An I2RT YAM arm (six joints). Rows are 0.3 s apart.
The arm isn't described. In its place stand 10 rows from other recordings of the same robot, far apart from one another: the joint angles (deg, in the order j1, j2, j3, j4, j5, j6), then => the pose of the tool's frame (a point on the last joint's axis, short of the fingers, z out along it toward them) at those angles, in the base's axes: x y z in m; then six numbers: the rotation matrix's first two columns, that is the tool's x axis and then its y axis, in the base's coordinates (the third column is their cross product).
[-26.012 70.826 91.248 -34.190 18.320 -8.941] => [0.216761 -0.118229 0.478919 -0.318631 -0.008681 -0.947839 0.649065 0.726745 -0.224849]
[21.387 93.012 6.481 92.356 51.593 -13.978] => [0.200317 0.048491 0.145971 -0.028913 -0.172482 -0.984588 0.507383 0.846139 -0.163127]
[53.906 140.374 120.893 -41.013 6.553 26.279] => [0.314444 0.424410 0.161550 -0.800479 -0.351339 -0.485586 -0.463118 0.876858 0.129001]
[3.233 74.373 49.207 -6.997 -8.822 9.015] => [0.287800 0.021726 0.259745 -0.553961 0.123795 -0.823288 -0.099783 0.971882 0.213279]
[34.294 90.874 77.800 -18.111 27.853 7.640] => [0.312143 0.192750 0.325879 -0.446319 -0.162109 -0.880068 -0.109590 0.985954 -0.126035]
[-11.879 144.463 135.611 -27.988 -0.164 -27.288] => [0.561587 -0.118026 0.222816 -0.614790 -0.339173 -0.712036 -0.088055 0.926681 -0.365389]
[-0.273 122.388 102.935 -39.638 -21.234 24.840] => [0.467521 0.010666 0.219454 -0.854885 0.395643 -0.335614 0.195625 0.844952 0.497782]
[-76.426 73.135 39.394 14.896 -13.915 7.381] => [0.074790 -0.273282 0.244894 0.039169 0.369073 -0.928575 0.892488 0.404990 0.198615]
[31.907 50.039 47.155 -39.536 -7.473 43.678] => [0.149367 0.098453 0.289722 -0.832352 0.288378 -0.473316 -0.042492 0.818265 0.573269]
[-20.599 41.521 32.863 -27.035 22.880 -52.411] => [0.145197 -0.069359 0.248630 -0.824215 -0.470140 -0.315656 -0.054738 0.620958 -0.781930]
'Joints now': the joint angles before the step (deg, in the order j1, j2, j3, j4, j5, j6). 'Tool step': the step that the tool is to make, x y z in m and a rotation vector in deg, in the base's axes. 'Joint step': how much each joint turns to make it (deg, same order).
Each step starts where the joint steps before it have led.
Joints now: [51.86, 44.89, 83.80, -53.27, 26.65, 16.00]
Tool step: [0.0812, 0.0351, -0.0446, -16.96, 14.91, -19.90]
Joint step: [-12.86, 15.71, -0.51, -7.43, 6.99, 2.34]
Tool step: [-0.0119, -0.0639, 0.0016, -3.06, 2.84, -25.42]
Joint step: [-16.65, -2.98, 2.03, -12.80, 7.32, 6.27]
